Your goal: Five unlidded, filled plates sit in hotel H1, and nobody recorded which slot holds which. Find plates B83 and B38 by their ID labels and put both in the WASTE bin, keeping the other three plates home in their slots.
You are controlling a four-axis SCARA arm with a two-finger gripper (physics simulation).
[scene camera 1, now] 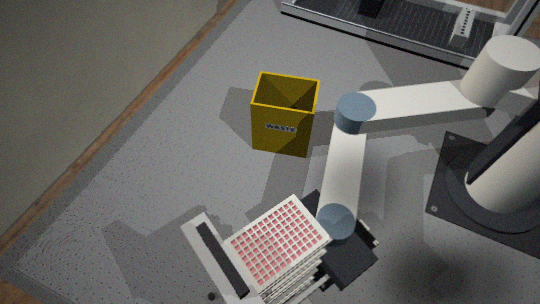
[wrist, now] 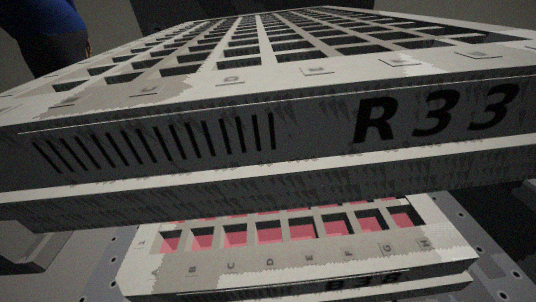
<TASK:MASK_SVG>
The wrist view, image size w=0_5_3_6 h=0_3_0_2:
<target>plate B38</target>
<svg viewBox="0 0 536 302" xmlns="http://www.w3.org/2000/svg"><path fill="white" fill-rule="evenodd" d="M479 256L426 193L252 214L141 224L115 279L124 296L122 302L385 302L461 291L474 281L466 269Z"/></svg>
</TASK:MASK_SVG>
